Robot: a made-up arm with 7 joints.
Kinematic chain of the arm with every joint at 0, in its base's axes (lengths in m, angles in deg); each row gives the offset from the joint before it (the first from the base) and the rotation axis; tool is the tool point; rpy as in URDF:
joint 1: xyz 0 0 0.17 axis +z
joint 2: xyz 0 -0.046 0.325 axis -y
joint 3: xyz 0 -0.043 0.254 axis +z
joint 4: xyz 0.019 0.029 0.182 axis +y
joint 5: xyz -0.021 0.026 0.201 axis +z
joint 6: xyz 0 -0.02 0.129 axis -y
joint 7: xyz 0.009 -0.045 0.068 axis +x
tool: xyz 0 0 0 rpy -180 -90 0
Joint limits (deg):
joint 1: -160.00..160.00
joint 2: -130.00..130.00
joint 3: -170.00..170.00
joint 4: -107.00..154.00
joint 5: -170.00..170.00
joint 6: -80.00..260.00
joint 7: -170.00..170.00
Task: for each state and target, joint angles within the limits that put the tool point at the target. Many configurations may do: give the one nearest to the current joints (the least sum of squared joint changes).
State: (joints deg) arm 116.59 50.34 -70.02 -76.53 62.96 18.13 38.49
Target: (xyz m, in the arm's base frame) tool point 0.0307 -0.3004 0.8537
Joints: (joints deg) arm 154.10 45.14 -109.90 -104.83 64.55 17.84 38.49
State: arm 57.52 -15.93 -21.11 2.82 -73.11 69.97 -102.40
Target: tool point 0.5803 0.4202 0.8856
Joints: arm 38.60 -53.94 -26.42 23.11 -75.07 69.21 -102.40
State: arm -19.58 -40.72 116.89 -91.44 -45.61 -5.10 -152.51
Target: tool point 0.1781 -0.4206 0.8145
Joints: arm -11.24 -4.97 127.31 -96.48 -44.23 -10.44 -152.51
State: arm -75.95 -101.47 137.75 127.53 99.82 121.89 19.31
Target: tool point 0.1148 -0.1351 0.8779
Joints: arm -69.12 -64.31 151.17 102.34 100.02 114.47 19.31
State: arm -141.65 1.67 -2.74 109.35 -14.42 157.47 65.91
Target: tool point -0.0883 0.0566 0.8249
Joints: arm -150.78 32.23 0.93 143.61 -6.33 167.79 65.91
